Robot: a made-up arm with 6 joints.
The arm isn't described. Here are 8 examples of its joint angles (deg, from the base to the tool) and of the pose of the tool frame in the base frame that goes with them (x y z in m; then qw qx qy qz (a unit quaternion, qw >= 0)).
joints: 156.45 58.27 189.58 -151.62 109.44 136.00
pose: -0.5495 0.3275 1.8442 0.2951 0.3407 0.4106 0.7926
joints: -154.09 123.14 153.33 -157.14 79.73 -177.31
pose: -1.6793 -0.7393 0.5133 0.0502 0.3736 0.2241 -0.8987
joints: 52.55 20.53 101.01 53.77 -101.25 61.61
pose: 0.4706 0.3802 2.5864 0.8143 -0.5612 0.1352 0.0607
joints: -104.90 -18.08 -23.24 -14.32 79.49 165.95
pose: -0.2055 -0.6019 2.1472 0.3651 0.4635 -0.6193 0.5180
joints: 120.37 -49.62 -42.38 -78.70 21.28 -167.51
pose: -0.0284 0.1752 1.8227 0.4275 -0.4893 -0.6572 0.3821
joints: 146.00 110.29 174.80 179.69 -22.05 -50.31
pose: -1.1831 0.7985 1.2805 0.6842 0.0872 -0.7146 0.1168
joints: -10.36 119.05 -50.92 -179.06 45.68 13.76
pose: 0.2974 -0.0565 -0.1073 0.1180 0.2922 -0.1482 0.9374
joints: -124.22 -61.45 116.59 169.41 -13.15 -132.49
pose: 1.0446 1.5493 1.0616 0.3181 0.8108 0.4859 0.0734
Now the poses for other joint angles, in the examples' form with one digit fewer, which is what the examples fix.
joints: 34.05 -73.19 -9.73 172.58 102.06 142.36
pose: -0.580 -0.365 1.743 0.863 0.200 0.410 0.217
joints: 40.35 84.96 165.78 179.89 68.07 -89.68
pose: 1.089 0.926 1.668 0.685 -0.634 -0.317 0.168
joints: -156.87 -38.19 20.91 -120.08 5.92 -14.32
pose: 0.233 0.117 2.580 0.474 -0.049 -0.848 -0.231
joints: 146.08 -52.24 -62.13 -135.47 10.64 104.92
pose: -0.148 0.127 1.456 0.376 -0.049 0.281 0.882
